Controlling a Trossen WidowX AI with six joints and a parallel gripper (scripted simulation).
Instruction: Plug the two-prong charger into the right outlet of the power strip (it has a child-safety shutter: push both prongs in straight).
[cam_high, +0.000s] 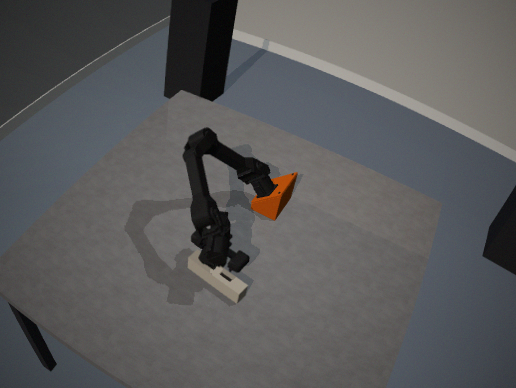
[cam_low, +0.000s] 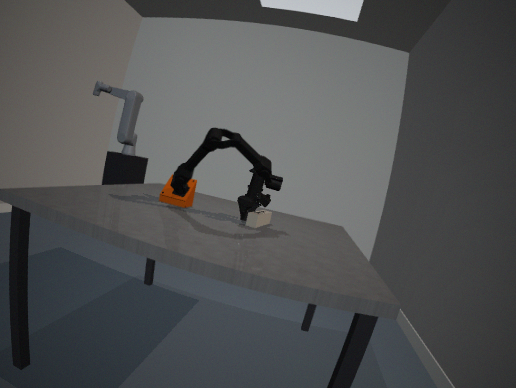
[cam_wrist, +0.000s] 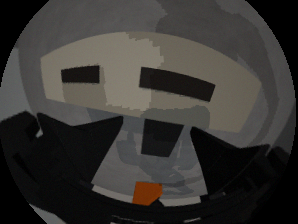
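Right now the dark charger is 20 mm ahead of my gripper tip and 10 mm above it.
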